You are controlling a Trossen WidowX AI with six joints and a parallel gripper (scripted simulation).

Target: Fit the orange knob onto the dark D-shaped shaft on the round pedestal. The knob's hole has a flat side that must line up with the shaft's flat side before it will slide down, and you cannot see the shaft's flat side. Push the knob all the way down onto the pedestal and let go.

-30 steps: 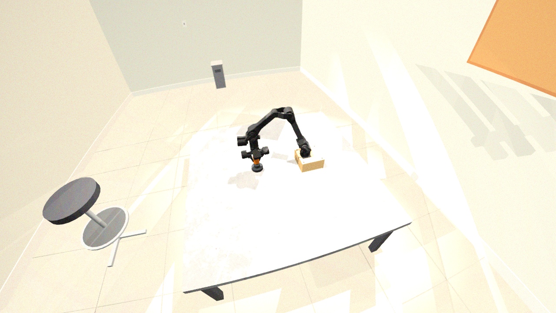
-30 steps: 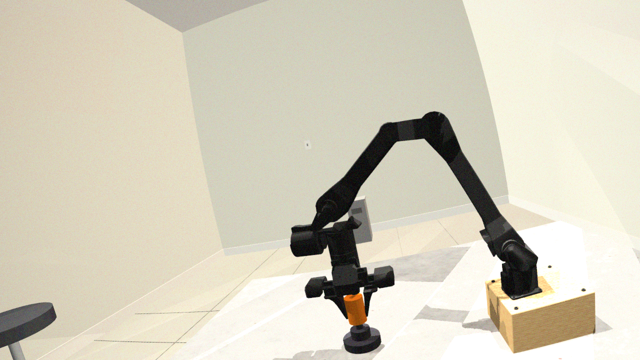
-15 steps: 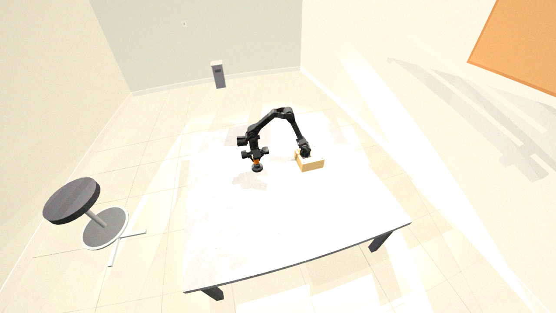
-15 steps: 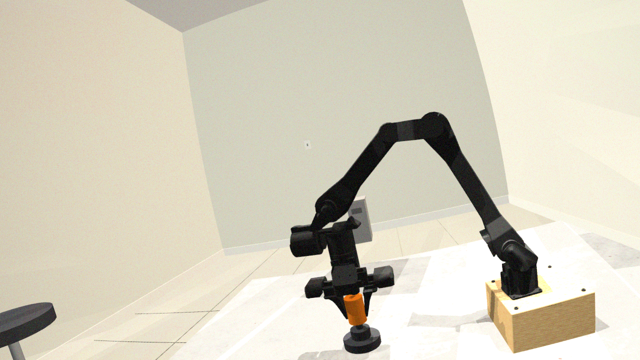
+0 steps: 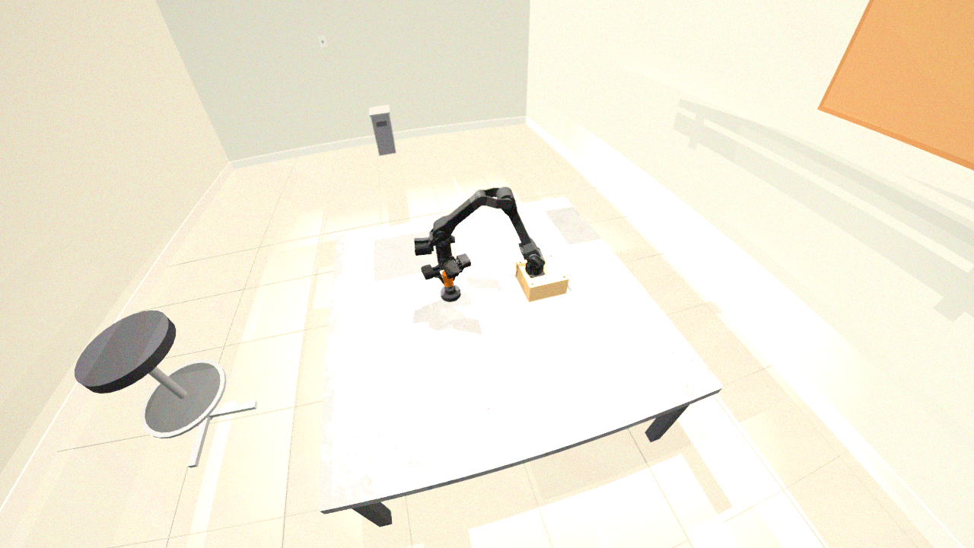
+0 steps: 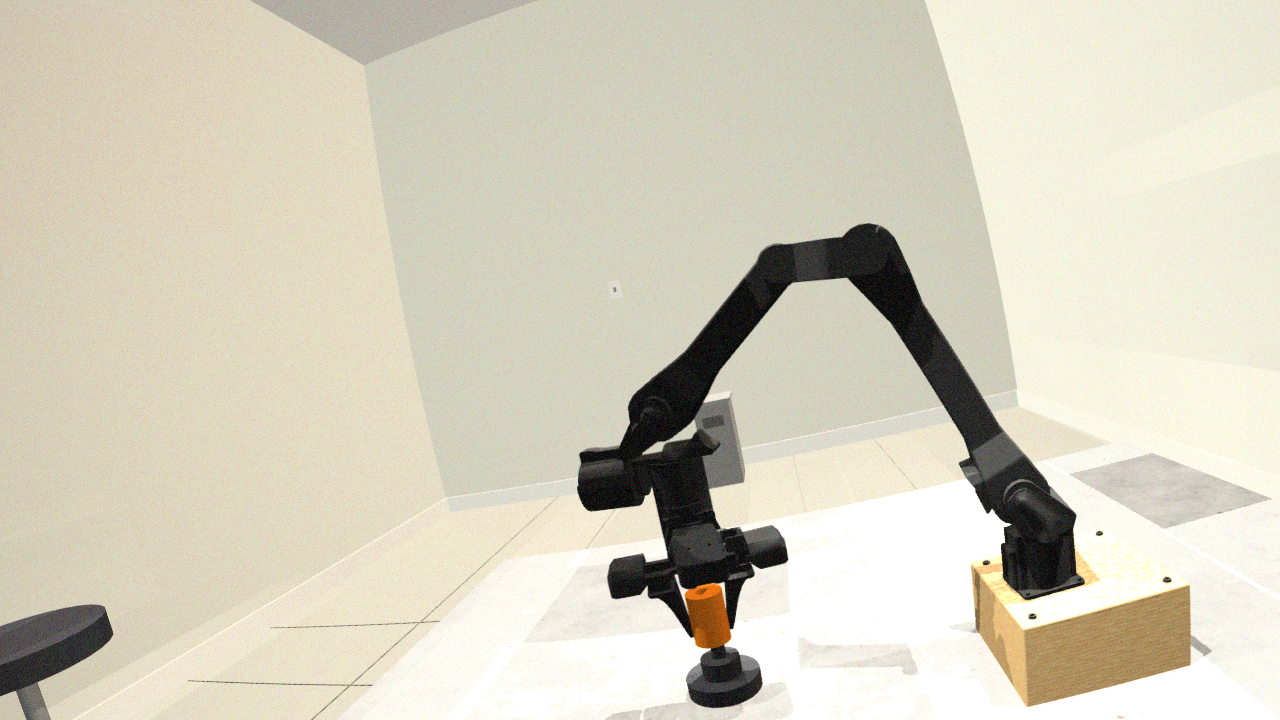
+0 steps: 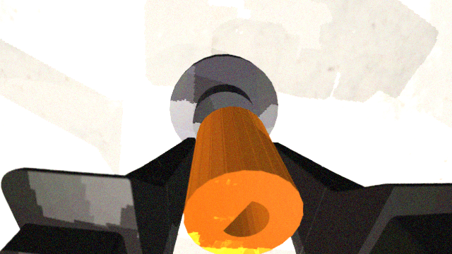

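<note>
Now: the orange knob 20 mm above my gripper tip. Round my gripper tip: dark shaft (40 mm below).
</note>
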